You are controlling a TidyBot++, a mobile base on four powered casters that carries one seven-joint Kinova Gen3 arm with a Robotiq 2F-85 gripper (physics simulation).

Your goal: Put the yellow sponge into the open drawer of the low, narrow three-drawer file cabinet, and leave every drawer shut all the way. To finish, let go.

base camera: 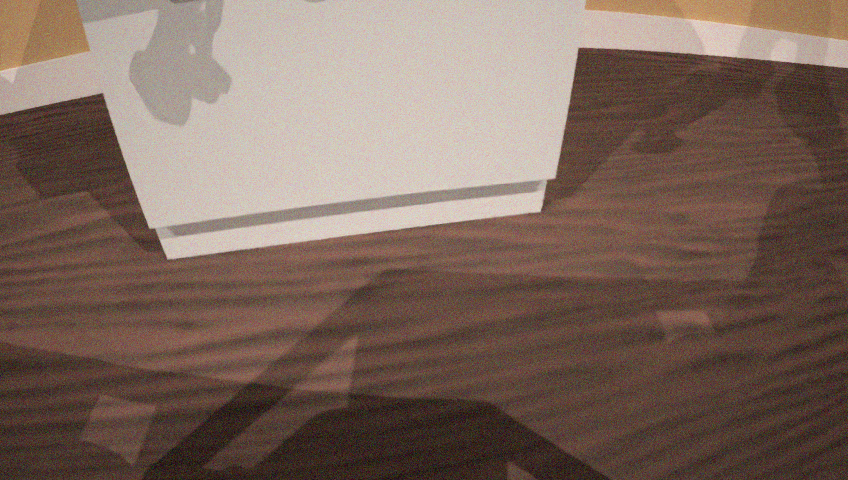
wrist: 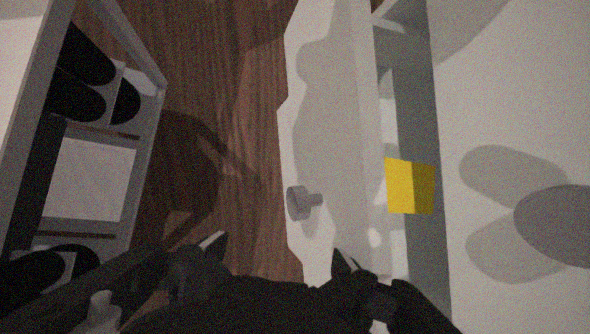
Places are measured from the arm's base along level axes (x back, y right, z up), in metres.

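Pixels of known places: gripper, fingertip midpoint: (wrist: 279, 252).
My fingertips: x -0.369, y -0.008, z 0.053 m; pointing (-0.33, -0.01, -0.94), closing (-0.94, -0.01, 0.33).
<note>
Behind a point stands the place of what it marks.
The white file cabinet (base camera: 357, 118) @(x -0.481, y -0.065, z -0.250 m) (wrist: 505, 110) @(x -0.464, y -0.127, z 0.141 m) stands upright in the base camera view; its drawer (wrist: 335, 125) @(x -0.391, y -0.114, z 0.072 m) is partly open in the wrist view, with a narrow gap between its front and the cabinet. The yellow sponge (wrist: 407, 186) @(x -0.521, y -0.082, z 0.039 m) is inside this drawer, between the front panel and the cabinet. The drawer's round grey knob (wrist: 301, 202) @(x -0.381, y -0.049, z 0.052 m) sticks out of the front. My gripper (wrist: 279, 252) @(x -0.369, y -0.008, z 0.053 m) is open and empty; its right finger overlaps the lower part of the drawer front in the view, its left finger is over the floor. Whether it touches the front I cannot tell.
My grey mobile base (wrist: 150, 150) @(x -0.151, y -0.084, z -0.300 m) with its black wheels is at the left of the wrist view. The brown wood floor (base camera: 416, 315) @(x -0.394, y -0.008, z -0.396 m) (wrist: 250, 130) @(x -0.366, y -0.208, z -0.396 m) lies between it and the cabinet. A white skirting board (base camera: 642, 38) @(x -1.225, y 0.486, z -0.365 m) runs along the orange wall behind.
</note>
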